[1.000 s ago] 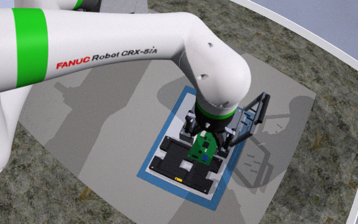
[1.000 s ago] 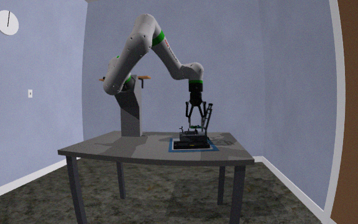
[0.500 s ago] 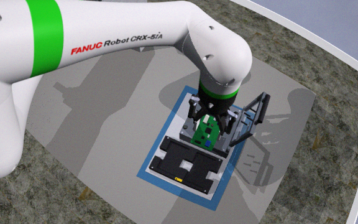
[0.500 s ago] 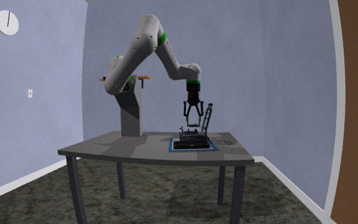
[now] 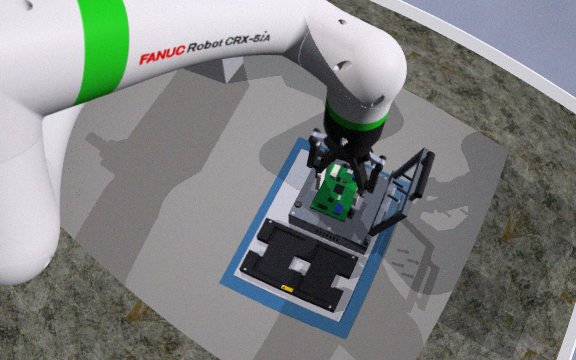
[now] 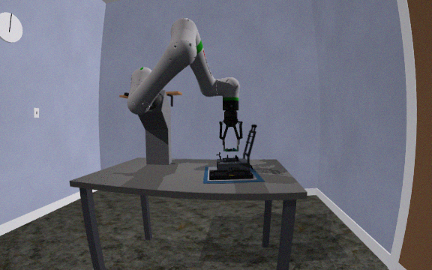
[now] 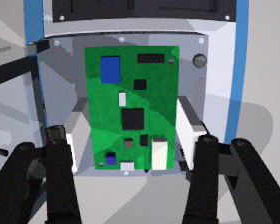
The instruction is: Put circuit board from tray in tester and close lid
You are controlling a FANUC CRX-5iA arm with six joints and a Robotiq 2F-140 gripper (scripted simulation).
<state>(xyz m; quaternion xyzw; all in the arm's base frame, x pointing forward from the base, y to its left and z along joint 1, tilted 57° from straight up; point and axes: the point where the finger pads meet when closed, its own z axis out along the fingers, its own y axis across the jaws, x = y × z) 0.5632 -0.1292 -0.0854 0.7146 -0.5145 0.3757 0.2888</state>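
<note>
Now: the black latch hook 80 mm behind my hand, 70 mm to the left of it and 60 mm below it. The rest, counted from my hand: green circuit board: 20 mm below; lid: 110 mm ahead, 50 mm to the left, 30 mm above.
</note>
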